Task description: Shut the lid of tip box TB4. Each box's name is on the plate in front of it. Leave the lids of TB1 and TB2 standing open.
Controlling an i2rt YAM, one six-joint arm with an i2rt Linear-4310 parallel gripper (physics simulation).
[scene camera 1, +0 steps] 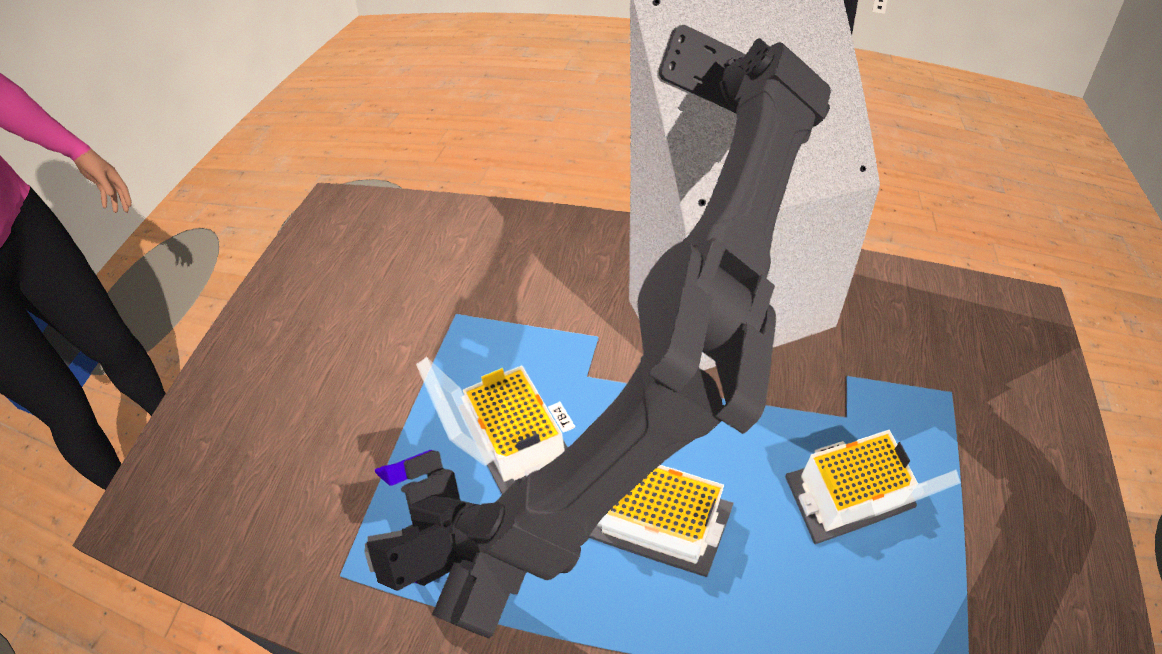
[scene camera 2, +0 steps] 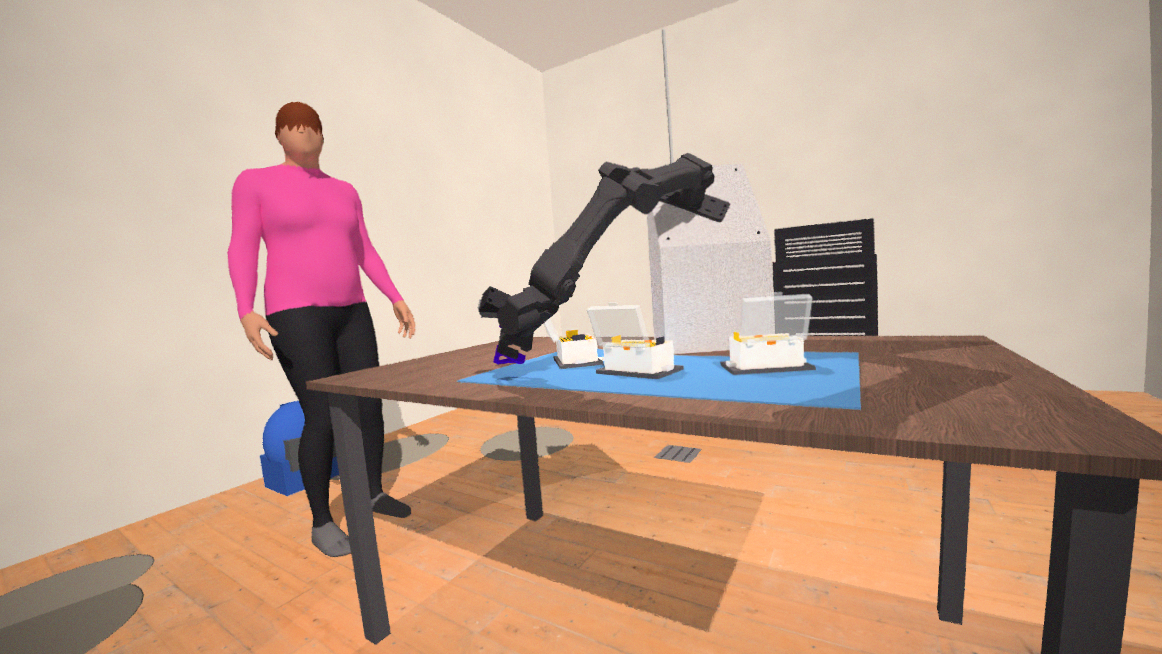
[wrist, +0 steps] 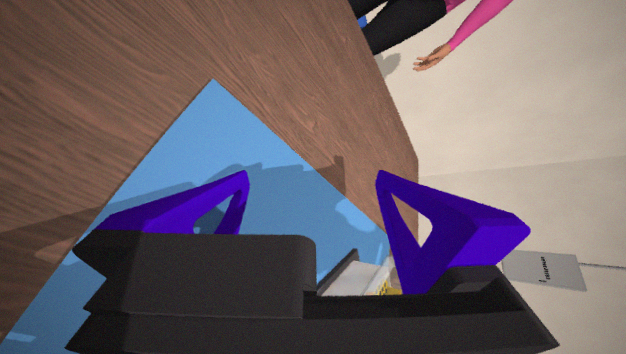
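Seen in the pictures: gripper, between the fingertips: (scene camera 1: 388, 507) (scene camera 2: 499, 344) (wrist: 312, 177); arm's base, origin of its link: (scene camera 1: 742, 85) (scene camera 2: 690, 201).
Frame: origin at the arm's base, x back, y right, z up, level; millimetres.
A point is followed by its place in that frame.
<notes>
Tip box TB4 (scene camera 1: 529, 463) {x -357, y 103, z -369 mm} (scene camera 2: 576, 351) {x -359, y 105, z -359 mm} (wrist: 350, 277) {x -343, y 191, z -371 mm}, white with a yellow rack, stands at the mat's left; its nameplate (scene camera 1: 561, 416) {x -263, y 113, z -392 mm} reads TB4. Its clear lid (scene camera 1: 447, 414) {x -401, y 170, z -250 mm} (scene camera 2: 551, 328) {x -405, y 135, z -299 mm} stands open, leaning outward to the left. My gripper (scene camera 1: 388, 505) {x -512, y 199, z -326 mm} (scene camera 2: 509, 355) {x -512, y 199, z -326 mm} (wrist: 312, 177) {x -512, y 199, z -326 mm} is open and empty, low over the mat's left part, outward of TB4 and apart from the lid. In scene camera 1 one purple finger shows; the other is hidden. The middle box (scene camera 1: 666, 503) (scene camera 2: 638, 358) {x -383, y -106, z -358 mm} and right box (scene camera 1: 863, 471) (scene camera 2: 768, 353) {x -237, y -309, z -358 mm} have open lids; their names are unreadable.
The blue mat (scene camera 1: 813, 601) {x -364, y -288, z -395 mm} (scene camera 2: 829, 389) {x -323, y -447, z -394 mm} (wrist: 215, 120) {x -581, y 209, z -394 mm} lies on the brown wooden table (scene camera 1: 268, 389) {x -443, y 538, z -397 mm} (scene camera 2: 935, 398) {x -299, y -583, z -397 mm} (wrist: 125, 60) {x -641, y 189, z -397 mm}. My forearm crosses above the mat between TB4 and the middle box, partly covering both. A person (scene camera 1: 65, 308) (scene camera 2: 313, 243) stands beyond the table's left edge.
</notes>
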